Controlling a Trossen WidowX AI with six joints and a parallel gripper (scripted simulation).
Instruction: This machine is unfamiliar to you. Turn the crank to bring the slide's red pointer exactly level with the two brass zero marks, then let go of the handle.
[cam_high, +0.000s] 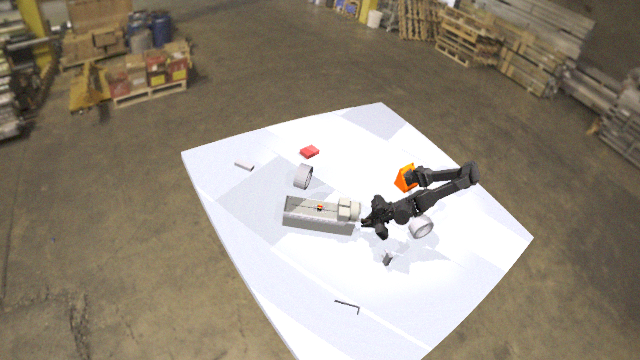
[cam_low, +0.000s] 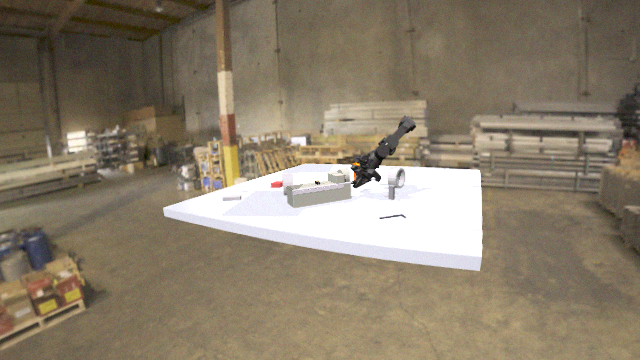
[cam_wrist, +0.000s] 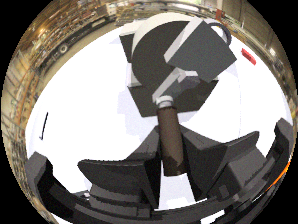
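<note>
The dark crank handle is 1 cm behind my gripper tip, 1 cm to the left of it and 2 cm above it. Also, from my gripper tip: hex key: 26 cm ahead, 22 cm to the left, 4 cm below; red pointer: 10 cm ahead, 13 cm to the right, 4 cm above; small clip: 3 cm ahead, 16 cm to the left, 1 cm below.
</note>
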